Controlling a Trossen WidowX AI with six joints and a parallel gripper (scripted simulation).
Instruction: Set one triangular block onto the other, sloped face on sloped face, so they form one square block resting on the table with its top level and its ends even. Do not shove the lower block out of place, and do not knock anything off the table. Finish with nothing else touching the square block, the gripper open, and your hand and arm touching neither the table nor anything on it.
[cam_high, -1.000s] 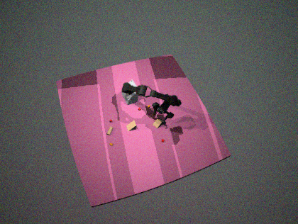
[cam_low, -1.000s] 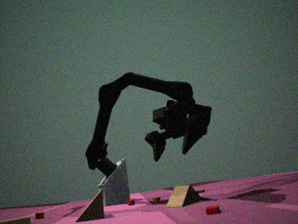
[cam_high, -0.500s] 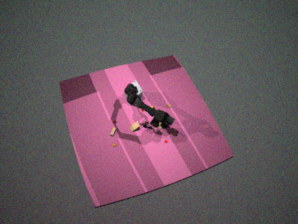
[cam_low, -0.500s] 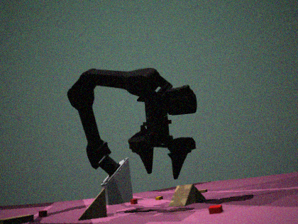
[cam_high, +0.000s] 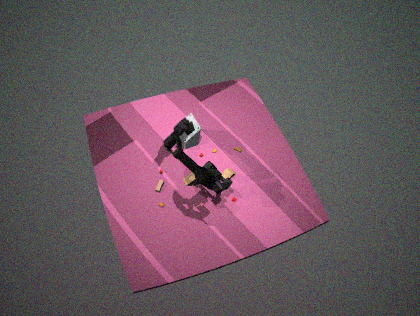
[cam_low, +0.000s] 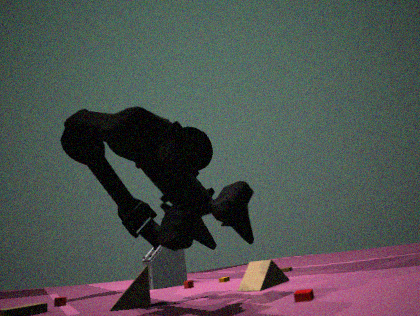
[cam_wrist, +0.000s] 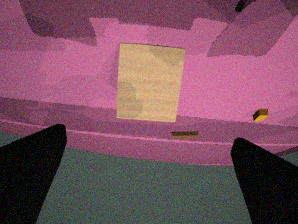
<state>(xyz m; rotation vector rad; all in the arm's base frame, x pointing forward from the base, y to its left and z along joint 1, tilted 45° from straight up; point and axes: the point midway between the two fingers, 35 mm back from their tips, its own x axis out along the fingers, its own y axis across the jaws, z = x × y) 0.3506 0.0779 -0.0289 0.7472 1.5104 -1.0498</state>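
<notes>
Right now my gripper tip is 3 cm past the triangular block, 6 cm to the right of it and 6 cm above it. Also, from my gripper tip: thin tan piece: 19 cm behind, 19 cm to the left, 8 cm below.
</notes>
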